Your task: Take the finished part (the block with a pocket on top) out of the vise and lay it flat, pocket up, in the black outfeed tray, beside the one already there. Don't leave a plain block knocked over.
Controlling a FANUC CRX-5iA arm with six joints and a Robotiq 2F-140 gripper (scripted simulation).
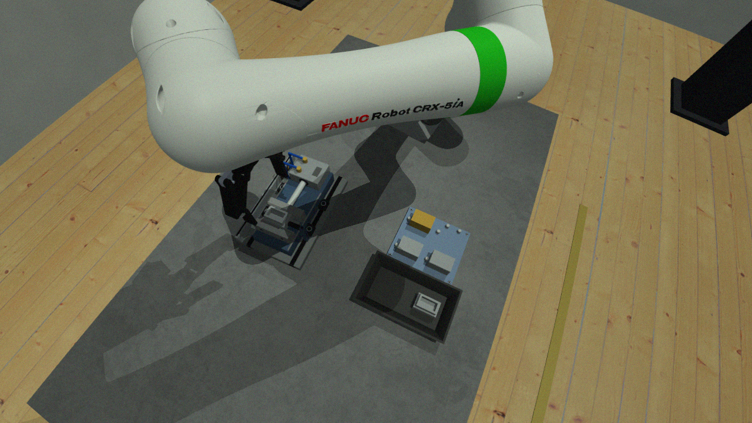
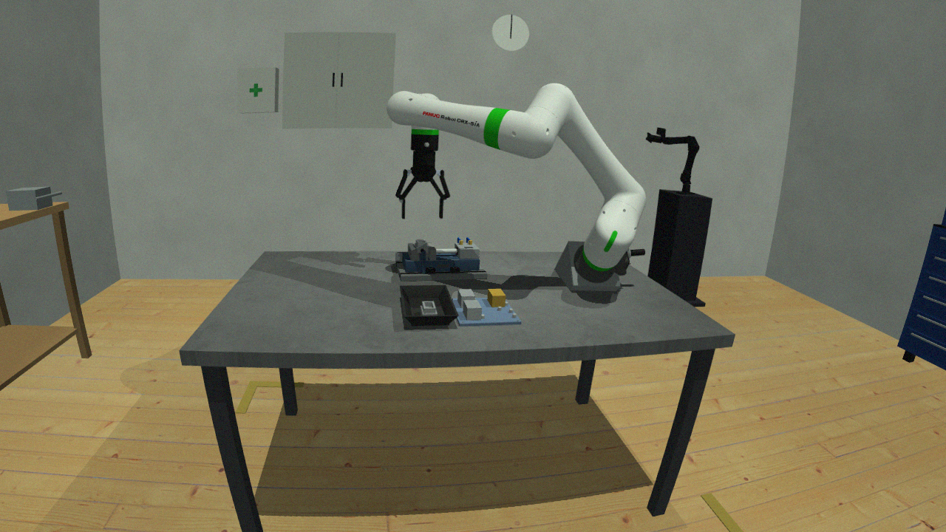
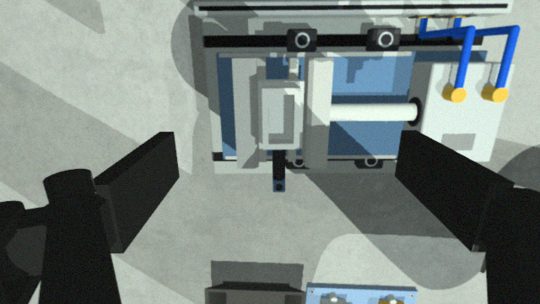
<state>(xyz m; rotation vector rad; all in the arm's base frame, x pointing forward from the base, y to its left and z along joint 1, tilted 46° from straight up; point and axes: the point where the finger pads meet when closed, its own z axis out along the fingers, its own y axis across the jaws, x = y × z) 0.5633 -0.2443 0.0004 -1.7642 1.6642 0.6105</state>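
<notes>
Right now the white screw rod is 90 mm behind my hand, 10 mm to the right of it and 140 mm below it. From my hand the other things lie so: blue fixture plate (160 mm behind, 370 mm to the left, 210 mm below); then yellow block (210 mm behind, 320 mm to the left, 190 mm below); then blue vise (70 mm behind, 10 mm to the right, 170 mm below).
</notes>
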